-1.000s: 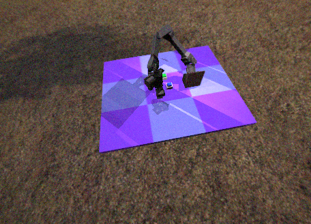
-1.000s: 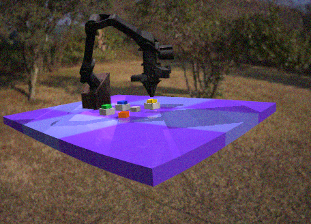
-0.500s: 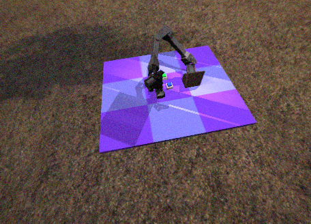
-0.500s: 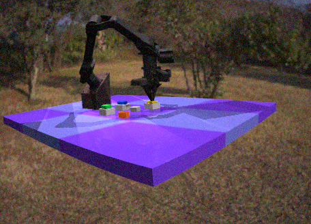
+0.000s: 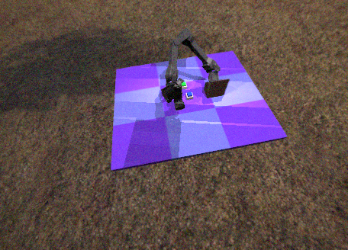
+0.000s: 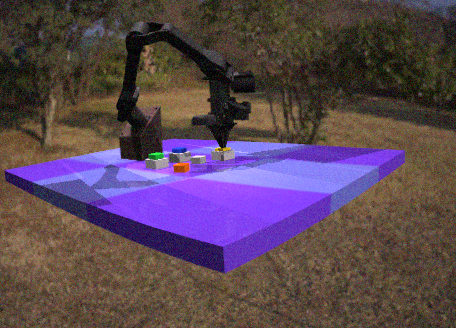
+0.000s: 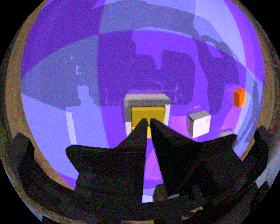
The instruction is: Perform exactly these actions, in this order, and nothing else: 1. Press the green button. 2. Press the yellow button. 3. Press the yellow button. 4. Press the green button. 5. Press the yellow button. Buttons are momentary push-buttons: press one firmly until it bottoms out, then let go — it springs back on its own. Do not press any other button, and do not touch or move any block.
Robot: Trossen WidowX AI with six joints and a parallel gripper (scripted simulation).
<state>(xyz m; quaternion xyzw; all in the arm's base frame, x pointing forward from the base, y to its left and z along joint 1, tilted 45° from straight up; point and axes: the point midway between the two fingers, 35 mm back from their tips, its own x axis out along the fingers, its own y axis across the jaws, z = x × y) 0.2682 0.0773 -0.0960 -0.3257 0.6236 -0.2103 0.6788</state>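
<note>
Right now my gripper tip is 1 cm above the yellow button. From my gripper tip the other things lie so: blue button: 9 cm to the right, 9 cm behind; then green button: 20 cm to the right, 5 cm behind; then orange block: 19 cm to the right, 6 cm ahead, 2 cm below.
</note>
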